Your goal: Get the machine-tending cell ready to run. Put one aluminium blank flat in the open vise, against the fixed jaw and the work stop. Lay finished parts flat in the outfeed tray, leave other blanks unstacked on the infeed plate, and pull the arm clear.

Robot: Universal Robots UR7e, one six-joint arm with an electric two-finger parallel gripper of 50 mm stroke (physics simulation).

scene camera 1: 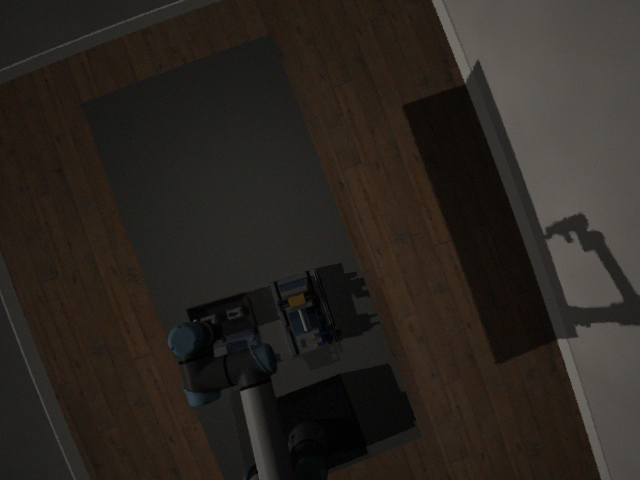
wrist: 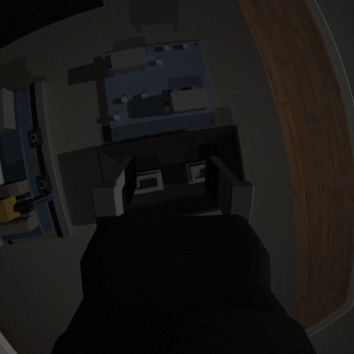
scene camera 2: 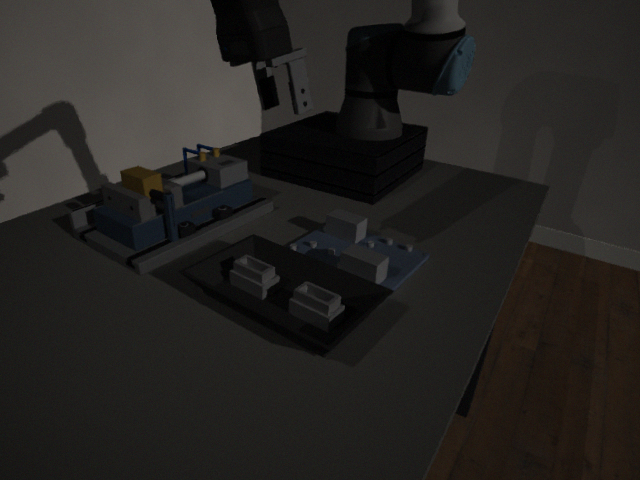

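Seen in the pictures: gripper, fingertip midpoint: [scene camera 2: 286,109]; arm's base, link origin: [scene camera 1: 308,441] [scene camera 2: 368,131].
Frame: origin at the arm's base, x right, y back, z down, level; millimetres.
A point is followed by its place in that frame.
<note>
My gripper [scene camera 2: 286,107] {x -179, y -493, z -145 mm} [wrist: 170,170] is open and empty, high above the table; the wrist view looks down past it over the outfeed tray. Two plain grey blanks [scene camera 2: 345,225] {x -163, y -327, z 68 mm} [scene camera 2: 363,262] {x -254, y -417, z 62 mm} [wrist: 128,60] [wrist: 189,100] lie apart on the blue infeed plate [scene camera 2: 398,268] {x -276, y -348, z 95 mm} [wrist: 145,80]. Two pocketed finished parts [scene camera 2: 253,276] {x -162, y -538, z 65 mm} [scene camera 2: 316,304] {x -264, y -536, z 63 mm} [wrist: 149,182] [wrist: 197,172] sit side by side, pockets up, in the black outfeed tray [scene camera 2: 305,266] {x -191, y -466, z 71 mm} [wrist: 170,141]. The vise [scene camera 2: 129,227] {x 48, y -584, z 45 mm} holds a yellow block [scene camera 2: 141,180] {x 71, y -540, z -10 mm} [scene camera 1: 296,300] {x 98, y -525, z -12 mm} [wrist: 7,209] between its grey jaws. Contact with the jaws is unclear.
A blue post [scene camera 2: 170,217] {x 23, y -528, z 41 mm} with a dark rod stands beside the vise jaws. Blue tubes with yellow fittings [scene camera 2: 202,156] {x 119, y -383, z -1 mm} rise at the vise's rear. Small pegs stand on the infeed plate. The arm's black pedestal [scene camera 2: 330,165] {x -9, y -158, z 42 mm} is behind. The scene is dark.
</note>
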